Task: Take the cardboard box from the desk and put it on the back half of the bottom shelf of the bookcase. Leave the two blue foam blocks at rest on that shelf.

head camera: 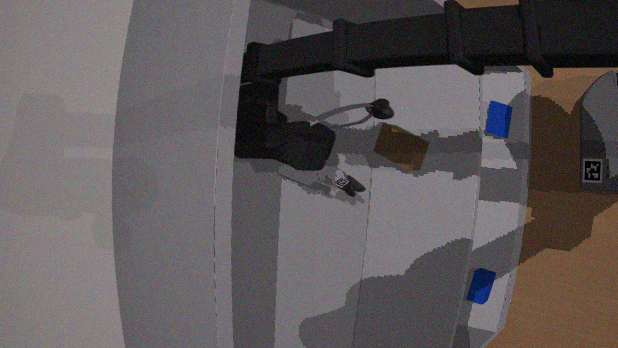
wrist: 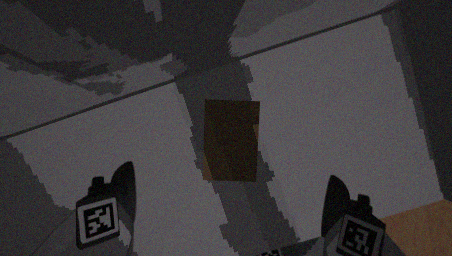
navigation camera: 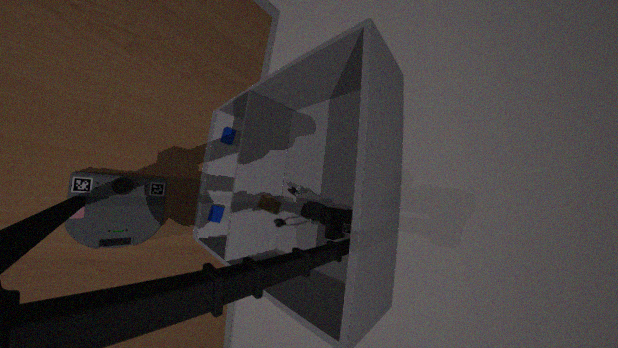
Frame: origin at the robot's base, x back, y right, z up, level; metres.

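Where they show: gripper, fingertip midpoint: (head camera: 375,148) (wrist: 229,189) (navigation camera: 282,205); robot's base, origin of the base link: (navigation camera: 123,185).
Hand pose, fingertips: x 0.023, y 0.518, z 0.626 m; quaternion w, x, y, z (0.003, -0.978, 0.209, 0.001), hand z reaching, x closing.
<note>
Things, the pixels of their top centre, and the offset from my fingertips. "spot": a spot on its surface instead. Level surfaces: height alone.
- brown cardboard box, middle of its top: (wrist: 230,141) (head camera: 395,146) (navigation camera: 272,205) dx +0.008, dy +0.019, dz -0.092 m
- grey bookcase, surface spot: (head camera: 172,200) spot: dx -0.066, dy -0.070, dz +0.434 m
- wooden floor, its level: dz -0.626 m
The brown cardboard box (head camera: 401,146) (navigation camera: 269,203) (wrist: 231,140) rests in the grey bookcase (head camera: 172,200) (navigation camera: 382,165). It appears to be on a shelf above the bottom one, in its back part near the back panel. My gripper (head camera: 369,147) (navigation camera: 287,206) (wrist: 229,189) is open and empty, with the box below and between its spread fingers, apart from them. One blue foam block (head camera: 499,119) (navigation camera: 216,213) and the other blue foam block (head camera: 481,286) (navigation camera: 228,135) rest on the lower front strip, apparently the bottom shelf. The back of that strip is hidden; the desk is not identifiable.
My arm (head camera: 410,40) (navigation camera: 165,287) reaches over the bookcase front and one side panel. My round base (head camera: 600,125) (navigation camera: 117,212) stands on the wooden floor (head camera: 570,300) (navigation camera: 150,75) in front. The bookcase's side panels and top edge surround the wrist. A pale wall (head camera: 55,275) (navigation camera: 500,125) stands behind.
</note>
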